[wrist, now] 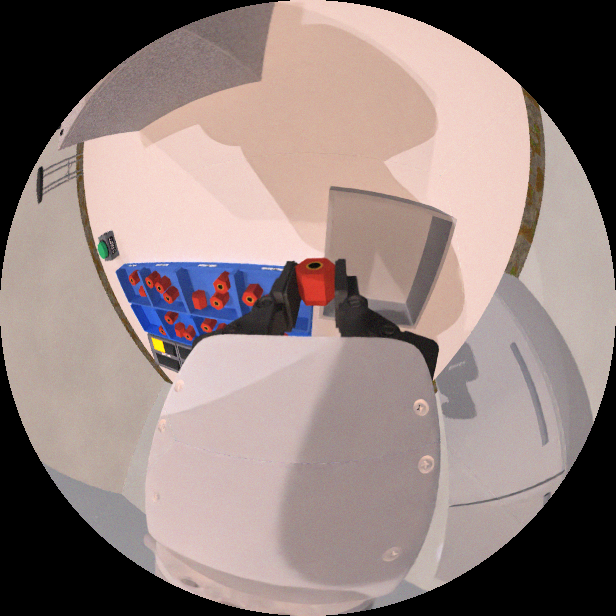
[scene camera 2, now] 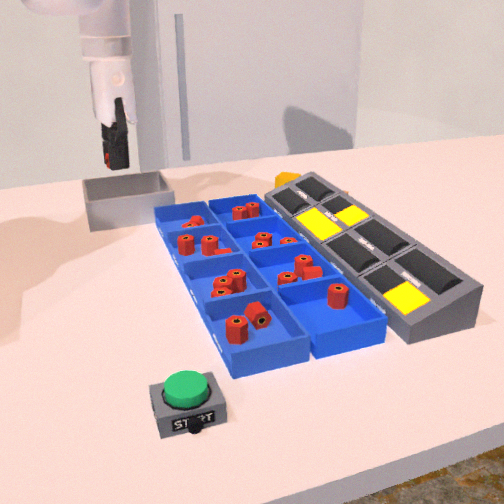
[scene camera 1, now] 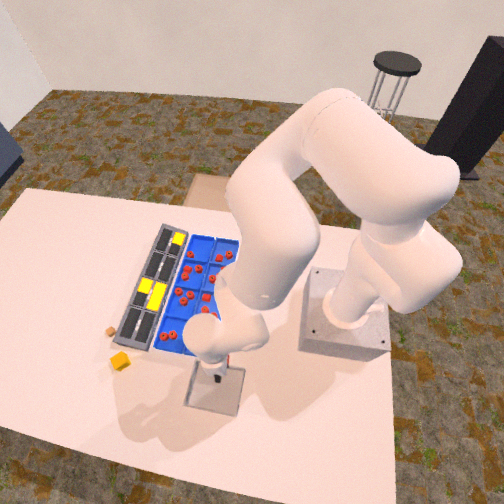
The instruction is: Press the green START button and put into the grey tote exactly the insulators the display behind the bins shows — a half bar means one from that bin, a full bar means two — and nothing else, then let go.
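Note:
My gripper [wrist: 316, 287] is shut on a red insulator [wrist: 314, 280] and hangs above the grey tote [scene camera 2: 127, 199]; it also shows in scene camera 2 [scene camera 2: 115, 150] and scene camera 1 [scene camera 1: 218, 376]. The tote [scene camera 1: 216, 389] [wrist: 390, 258] looks empty. The blue bin tray [scene camera 2: 270, 272] holds several red insulators in its compartments. The grey display [scene camera 2: 372, 250] behind it shows yellow bars: one full [scene camera 2: 318, 223] and two half [scene camera 2: 352, 215] [scene camera 2: 406, 297]. The green START button [scene camera 2: 186, 389] sits in front of the bins.
A yellow block [scene camera 1: 120, 360] and a small tan object [scene camera 1: 110, 331] lie on the table beside the display's end. The arm's grey base [scene camera 1: 345, 315] stands at the table's right. A stool [scene camera 1: 395, 80] and a black cabinet [scene camera 1: 475, 110] stand off the table.

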